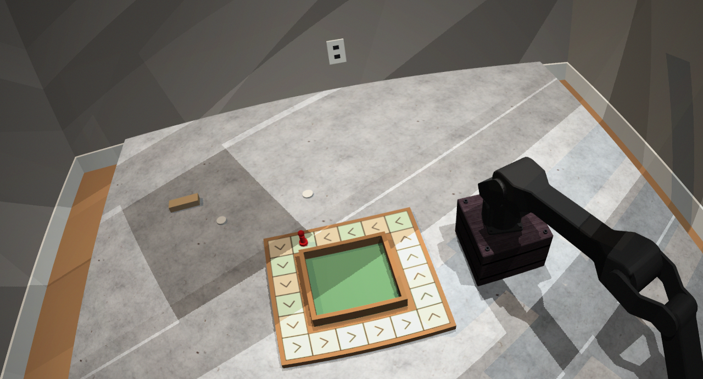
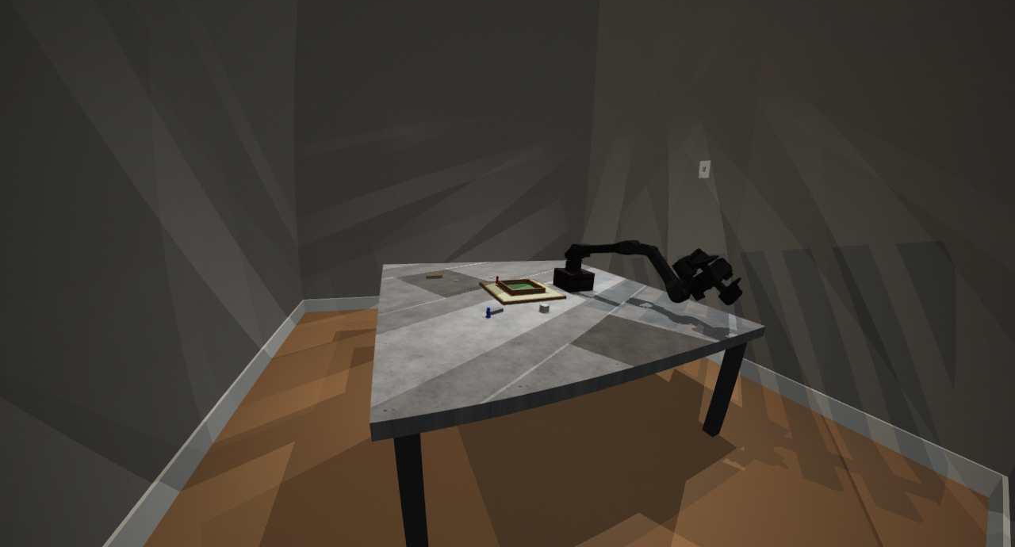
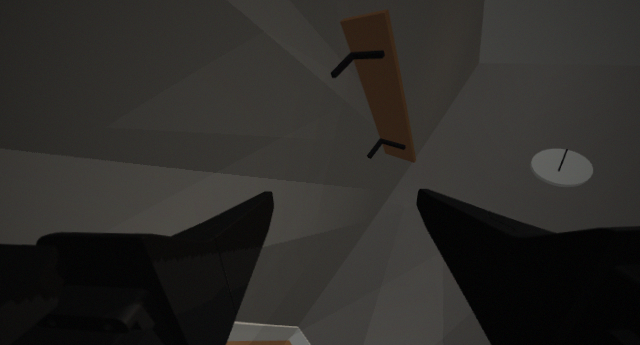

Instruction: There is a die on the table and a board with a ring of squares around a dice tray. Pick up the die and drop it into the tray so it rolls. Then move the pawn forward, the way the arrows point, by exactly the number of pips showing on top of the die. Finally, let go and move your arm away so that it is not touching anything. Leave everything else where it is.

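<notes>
My gripper tip is now 41 cm short of the white die, 35 cm to the left of it and 23 cm above it. The rest, counted from my gripper tip: blue piece 62 cm ahead, 32 cm to the right, 23 cm below; grey block 59 cm ahead, 36 cm to the right, 24 cm below; green dice tray 43 cm ahead, 60 cm to the right, 23 cm below.
</notes>
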